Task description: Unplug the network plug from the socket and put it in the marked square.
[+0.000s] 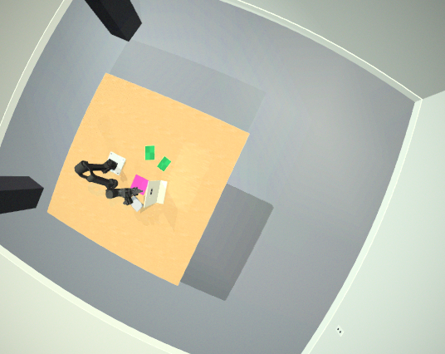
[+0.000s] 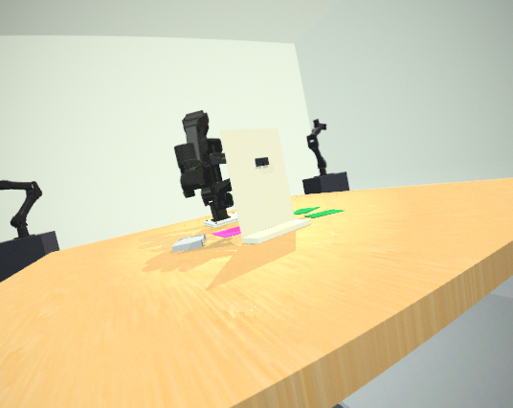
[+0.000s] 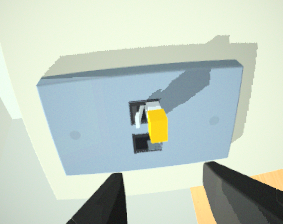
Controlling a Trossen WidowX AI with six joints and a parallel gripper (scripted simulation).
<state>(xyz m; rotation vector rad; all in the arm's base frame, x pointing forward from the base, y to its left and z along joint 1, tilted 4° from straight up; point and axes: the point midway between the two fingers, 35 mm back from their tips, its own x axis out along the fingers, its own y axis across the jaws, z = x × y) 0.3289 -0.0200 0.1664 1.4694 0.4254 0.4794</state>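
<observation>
Now: the network plug 50 mm ahead of my gripper tip and 20 mm to the left of it. Round my gripper tip: grey block (60 mm behind, 150 mm to the right, 160 mm below); magenta marked square (100 mm behind, 10 mm to the right, 160 mm below); cream upright panel (60 mm ahead, 30 mm to the left, 60 mm below).
</observation>
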